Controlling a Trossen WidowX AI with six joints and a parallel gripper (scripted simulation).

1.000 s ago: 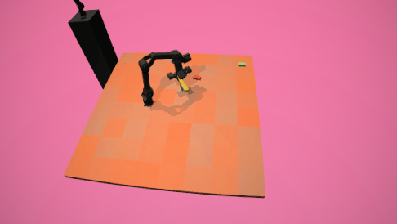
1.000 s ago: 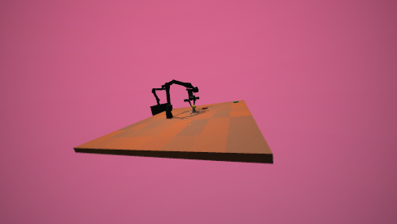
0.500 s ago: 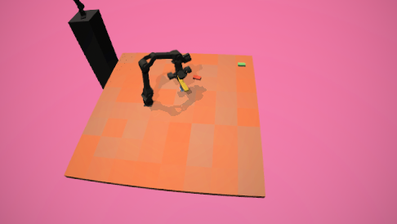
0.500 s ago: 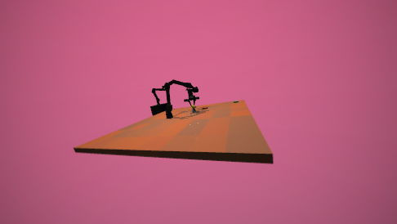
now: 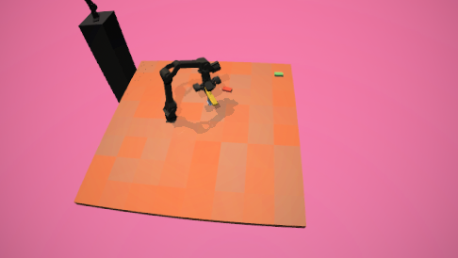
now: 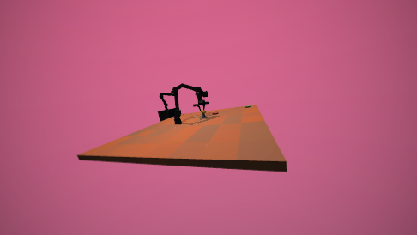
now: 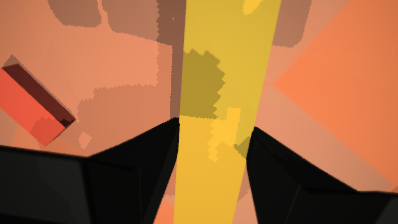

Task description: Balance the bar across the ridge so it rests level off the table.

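The yellow bar is 10 mm ahead of my gripper tip and 20 mm to the right of it. The rest, counted from my gripper tip: small red block (120 mm ahead, 110 mm to the left, 60 mm below); green block (510 mm ahead, 310 mm to the left, 60 mm below).
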